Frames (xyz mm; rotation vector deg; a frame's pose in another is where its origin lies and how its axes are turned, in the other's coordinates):
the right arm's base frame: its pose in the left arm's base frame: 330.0 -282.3 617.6 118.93 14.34 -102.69
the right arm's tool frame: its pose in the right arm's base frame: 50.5 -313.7 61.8 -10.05 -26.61 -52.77
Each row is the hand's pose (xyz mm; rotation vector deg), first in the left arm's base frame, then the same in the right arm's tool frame.
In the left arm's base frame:
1: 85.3 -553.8 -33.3 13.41 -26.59 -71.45
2: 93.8 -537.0 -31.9 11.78 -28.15 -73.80
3: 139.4 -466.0 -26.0 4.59 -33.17 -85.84
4: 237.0 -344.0 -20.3 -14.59 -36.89 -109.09
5: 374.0 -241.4 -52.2 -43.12 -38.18 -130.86
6: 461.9 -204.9 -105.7 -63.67 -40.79 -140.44
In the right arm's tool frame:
1: 194.3 691.6 244.9 8.64 -70.63 113.25
2: 195.2 682.3 228.5 11.85 -72.29 111.56
3: 193.4 646.0 152.1 25.04 -78.66 100.94
4: 181.5 592.8 5.6 44.09 -91.57 73.67
5: 163.3 590.6 -167.6 60.73 -104.29 38.91
6: 161.7 631.0 -269.0 71.13 -110.22 17.16

